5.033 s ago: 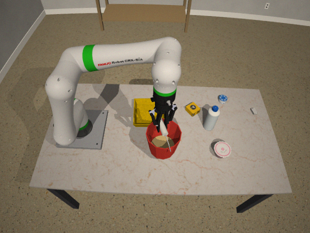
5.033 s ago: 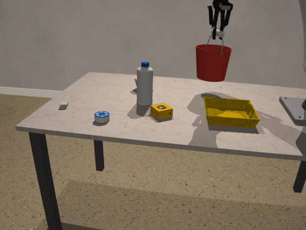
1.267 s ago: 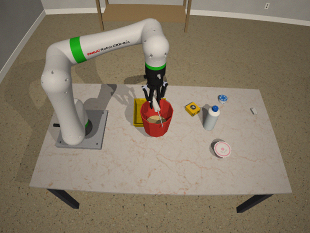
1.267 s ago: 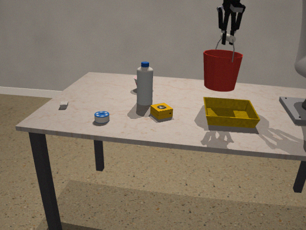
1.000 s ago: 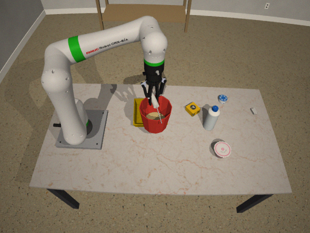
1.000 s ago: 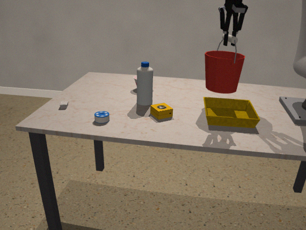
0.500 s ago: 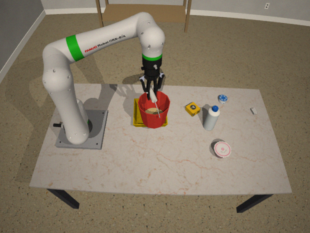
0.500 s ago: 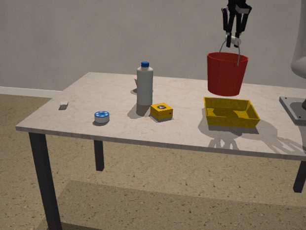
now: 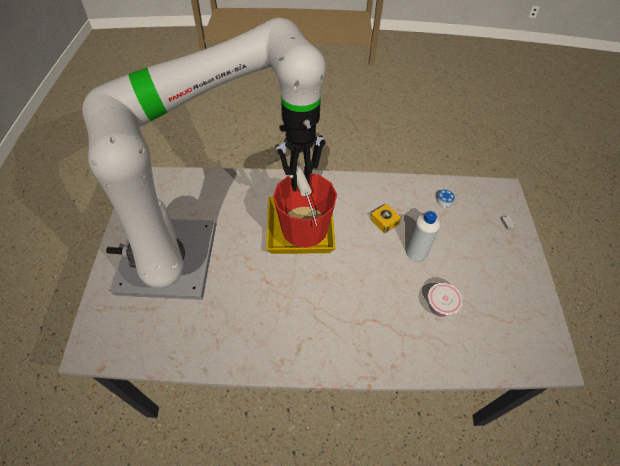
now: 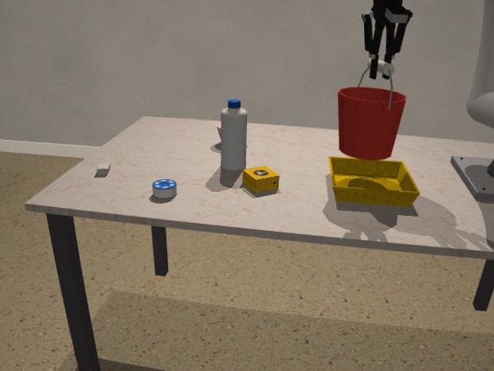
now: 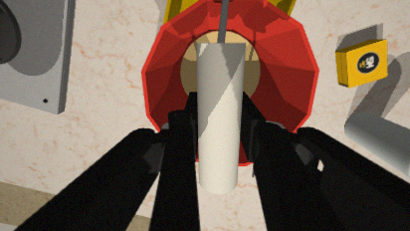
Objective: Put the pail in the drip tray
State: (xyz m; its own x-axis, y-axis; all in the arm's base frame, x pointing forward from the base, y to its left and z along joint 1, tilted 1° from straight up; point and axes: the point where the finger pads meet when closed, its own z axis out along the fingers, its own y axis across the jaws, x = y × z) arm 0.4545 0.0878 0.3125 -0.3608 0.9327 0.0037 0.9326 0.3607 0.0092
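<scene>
The red pail lies 1 cm ahead of my hand and 10 cm below it. Round my hand: white bottle 40 cm ahead, 24 cm below; then drip tray 7 cm to the left, 32 cm below; then pink-rimmed round dish 46 cm ahead, 21 cm to the right, 29 cm below.
</scene>
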